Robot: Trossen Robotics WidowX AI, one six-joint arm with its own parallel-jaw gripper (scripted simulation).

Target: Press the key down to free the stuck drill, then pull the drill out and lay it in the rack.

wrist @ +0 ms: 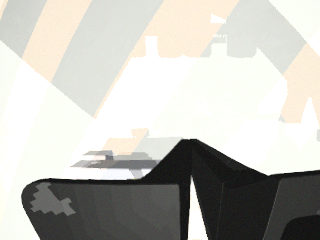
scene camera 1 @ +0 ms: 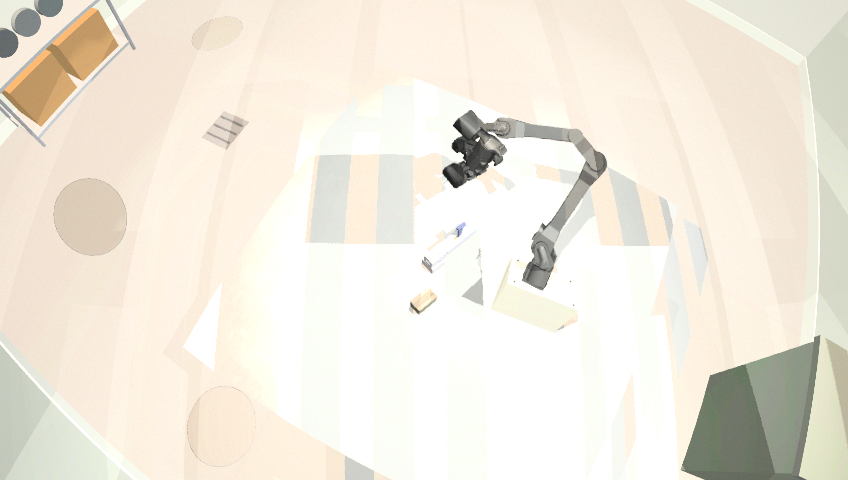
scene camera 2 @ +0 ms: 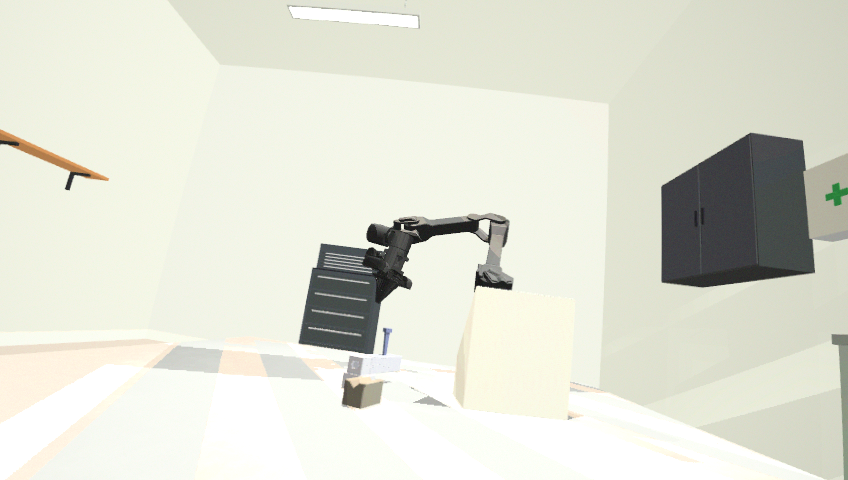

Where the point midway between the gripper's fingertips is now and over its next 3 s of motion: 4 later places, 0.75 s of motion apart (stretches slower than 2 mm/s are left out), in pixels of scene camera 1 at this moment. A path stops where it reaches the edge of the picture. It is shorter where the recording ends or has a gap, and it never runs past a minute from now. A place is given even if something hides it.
My gripper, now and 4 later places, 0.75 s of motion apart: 463, 179; 460, 224; 462, 226; 463, 227; 460, 225
